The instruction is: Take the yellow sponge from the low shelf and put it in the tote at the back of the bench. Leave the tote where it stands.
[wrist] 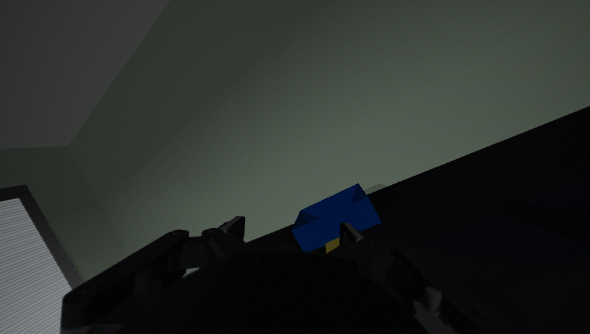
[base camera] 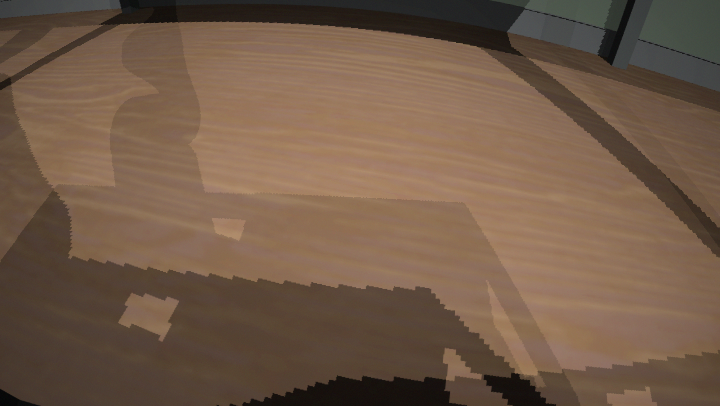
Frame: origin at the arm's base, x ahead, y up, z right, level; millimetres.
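Seen in the pictures: gripper, fingertip midpoint: (wrist: 292, 230).
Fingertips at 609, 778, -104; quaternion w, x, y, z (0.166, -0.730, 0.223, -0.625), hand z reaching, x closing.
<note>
Offsets run from my fingertips to a thing's middle, as dx, dy, dz. Level surfaces: height alone.
A blue open-topped tote {+545, -211, -19} (wrist: 330, 225) shows right of centre in the wrist view, on a dark surface close to the pale green wall. A small part of a yellow thing {+326, -238, -34} (wrist: 332, 245) shows at the tote's near side, partly hidden by the right finger; whether it is the sponge I cannot tell. My gripper (wrist: 292, 230) is open, its two dark fingers wide apart with nothing between them. The tote and the gripper do not show in the base view.
In the base view, wooden floor {dy -1175} (base camera: 352, 126) with shadows across it stretches to a dark structure (base camera: 352, 20) at the back. A grey upright post (base camera: 630, 35) stands at the back right. In the wrist view, a slatted white panel (wrist: 25, 265) is at lower left.
</note>
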